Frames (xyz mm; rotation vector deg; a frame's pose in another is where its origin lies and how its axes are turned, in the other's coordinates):
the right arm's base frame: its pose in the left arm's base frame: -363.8 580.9 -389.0 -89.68 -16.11 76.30
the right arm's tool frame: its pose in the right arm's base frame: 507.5 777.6 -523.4 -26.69 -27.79 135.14
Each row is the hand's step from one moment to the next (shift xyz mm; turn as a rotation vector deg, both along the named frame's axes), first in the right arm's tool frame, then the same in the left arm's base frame.
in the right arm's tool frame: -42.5 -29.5 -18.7 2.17 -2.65 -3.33
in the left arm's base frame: 16.6 43.8 -28.8 0.60 -1.96 -4.31
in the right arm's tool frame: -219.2 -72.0 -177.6 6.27 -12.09 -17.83
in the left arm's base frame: 188.6 181.7 -127.3 6.20 -6.24 -20.64
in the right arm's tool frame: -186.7 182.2 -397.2 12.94 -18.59 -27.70
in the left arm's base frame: 472.8 19.9 -43.7 8.54 -12.70 -32.35
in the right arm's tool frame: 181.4 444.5 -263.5 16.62 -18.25 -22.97
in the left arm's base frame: 354.6 -368.7 195.6 3.56 -15.06 -29.96
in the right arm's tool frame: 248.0 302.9 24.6 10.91 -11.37 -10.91
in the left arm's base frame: 32.6 -316.8 228.9 -0.70 -9.08 -16.86
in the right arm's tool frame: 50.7 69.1 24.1 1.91 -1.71 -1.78
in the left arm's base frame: -5.2 -62.5 63.2 -0.09 -1.65 -2.65
